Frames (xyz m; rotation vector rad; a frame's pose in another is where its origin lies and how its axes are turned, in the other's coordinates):
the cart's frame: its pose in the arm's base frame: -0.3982 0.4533 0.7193 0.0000 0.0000 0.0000
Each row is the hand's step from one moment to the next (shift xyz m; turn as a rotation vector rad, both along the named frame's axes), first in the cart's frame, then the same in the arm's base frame.
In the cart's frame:
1: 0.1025 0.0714 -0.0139 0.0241 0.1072 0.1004
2: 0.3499 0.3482 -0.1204 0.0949 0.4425 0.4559
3: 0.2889 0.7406 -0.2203 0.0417 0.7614 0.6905
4: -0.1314 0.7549 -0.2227 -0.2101 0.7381 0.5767
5: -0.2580 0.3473 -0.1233 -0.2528 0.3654 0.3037
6: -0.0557 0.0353 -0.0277 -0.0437 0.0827 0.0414
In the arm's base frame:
1: 0.1025 0.0714 -0.0139 0.0241 0.1072 0.1004
2: 0.3499 0.3482 -0.1204 0.0949 0.4425 0.4559
3: 0.2889 0.7406 -0.2203 0.0417 0.7614 0.6905
4: -0.1314 0.7549 -0.2227 -0.2101 0.7381 0.5767
5: -0.2580 0.3473 -0.1233 -0.2528 0.3654 0.3037
6: -0.0557 0.0353 -0.0277 -0.0437 0.0827 0.0414

